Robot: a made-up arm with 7 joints. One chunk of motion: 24 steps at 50 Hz.
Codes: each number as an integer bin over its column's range. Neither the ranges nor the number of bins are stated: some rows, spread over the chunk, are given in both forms.
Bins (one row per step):
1: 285 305 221 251 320 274
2: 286 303 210 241 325 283
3: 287 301 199 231 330 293
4: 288 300 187 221 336 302
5: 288 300 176 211 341 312
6: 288 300 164 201 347 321
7: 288 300 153 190 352 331
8: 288 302 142 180 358 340
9: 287 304 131 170 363 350
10: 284 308 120 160 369 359
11: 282 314 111 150 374 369
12: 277 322 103 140 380 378
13: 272 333 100 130 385 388
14: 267 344 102 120 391 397
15: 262 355 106 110 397 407
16: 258 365 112 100 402 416
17: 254 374 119 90 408 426
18: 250 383 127 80 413 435
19: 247 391 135 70 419 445
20: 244 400 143 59 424 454
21: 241 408 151 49 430 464
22: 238 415 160 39 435 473
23: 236 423 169 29 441 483
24: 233 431 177 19 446 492
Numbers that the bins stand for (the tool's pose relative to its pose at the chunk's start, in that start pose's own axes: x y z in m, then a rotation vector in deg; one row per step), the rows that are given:
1: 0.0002 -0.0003 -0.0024 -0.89 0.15 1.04
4: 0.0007 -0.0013 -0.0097 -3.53 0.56 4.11
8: 0.0007 -0.0009 -0.0194 -7.14 1.12 8.28
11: -0.0003 0.0014 -0.0261 -9.79 1.53 11.46
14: -0.0030 0.0073 -0.0280 -12.43 1.97 14.53
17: -0.0053 0.0132 -0.0244 -15.08 2.40 17.71
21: -0.0076 0.0198 -0.0175 -18.69 2.96 21.88
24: -0.0090 0.0243 -0.0119 -21.34 3.37 24.95
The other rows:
2: 0.0004 -0.0007 -0.0048 -1.77 0.28 2.03
3: 0.0005 -0.0011 -0.0072 -2.65 0.41 3.12
5: 0.0007 -0.0013 -0.0121 -4.41 0.69 5.21
6: 0.0007 -0.0013 -0.0147 -5.29 0.84 6.19
7: 0.0007 -0.0013 -0.0171 -6.26 0.97 7.29
9: 0.0005 -0.0005 -0.0218 -8.03 1.25 9.37
10: 0.0000 0.0003 -0.0242 -8.91 1.40 10.36
12: -0.0012 0.0030 -0.0278 -10.67 1.68 12.44
13: -0.0021 0.0052 -0.0285 -11.55 1.81 13.54
15: -0.0039 0.0095 -0.0272 -13.31 2.12 15.62
16: -0.0046 0.0114 -0.0259 -14.20 2.25 16.61
18: -0.0060 0.0150 -0.0227 -15.96 2.53 18.70
19: -0.0065 0.0165 -0.0209 -16.84 2.68 19.79
20: -0.0070 0.0183 -0.0192 -17.81 2.81 20.78
22: -0.0081 0.0212 -0.0156 -19.57 3.09 22.86
23: -0.0084 0.0228 -0.0136 -20.45 3.24 23.96

